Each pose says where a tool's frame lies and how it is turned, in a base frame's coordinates. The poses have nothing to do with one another.
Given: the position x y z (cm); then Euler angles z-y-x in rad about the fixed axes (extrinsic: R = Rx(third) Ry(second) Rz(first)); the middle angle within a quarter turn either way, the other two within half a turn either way.
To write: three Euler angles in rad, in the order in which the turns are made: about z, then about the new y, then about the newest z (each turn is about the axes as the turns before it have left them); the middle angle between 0 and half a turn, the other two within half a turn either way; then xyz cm. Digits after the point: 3 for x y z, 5 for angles.
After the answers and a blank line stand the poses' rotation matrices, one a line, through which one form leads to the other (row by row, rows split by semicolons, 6 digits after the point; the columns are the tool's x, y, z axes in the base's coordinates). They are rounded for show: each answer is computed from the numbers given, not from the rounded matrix.
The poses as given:
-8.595 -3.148 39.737 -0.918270 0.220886 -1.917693
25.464 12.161 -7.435 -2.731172 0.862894 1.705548
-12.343 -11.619 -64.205 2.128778 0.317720 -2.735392
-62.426 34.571 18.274 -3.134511 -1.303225 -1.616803
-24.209 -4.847 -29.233 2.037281 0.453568 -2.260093
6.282 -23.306 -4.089 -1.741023 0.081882 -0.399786
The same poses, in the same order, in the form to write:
1.33641 1.90892 -2.56811 -8.595 -3.148 39.737
-0.70341 1.65826 -1.05774 25.464 12.161 -7.435
0.87667 2.63140 -0.07018 -12.343 -11.619 -64.205
2.87429 1.58296 1.62225 -62.426 34.571 18.274
1.00741 2.17936 0.11993 -24.209 -4.847 -29.233
1.36299 0.40764 -3.12062 6.282 -23.306 -4.089

0.592443 0.775248 0.219094; 0.145024 -0.370147 0.917583; 0.792451 -0.511842 -0.331721
-0.596241 0.259443 0.759728; -0.636717 0.423567 -0.644347; -0.488967 -0.867917 -0.087356
-0.502975 -0.805867 0.312401; -0.713939 0.591105 0.375346; -0.487141 -0.034246 -0.872651
-0.264383 0.001872 -0.964416; -0.963046 0.052812 0.264110; 0.051427 0.998603 -0.012159
-0.404275 -0.802847 0.438176; -0.415965 0.588047 0.693667; -0.814577 0.098167 -0.571689
-0.168838 0.982244 0.081791; -0.902437 -0.187422 0.387917; 0.396359 -0.008316 0.918058

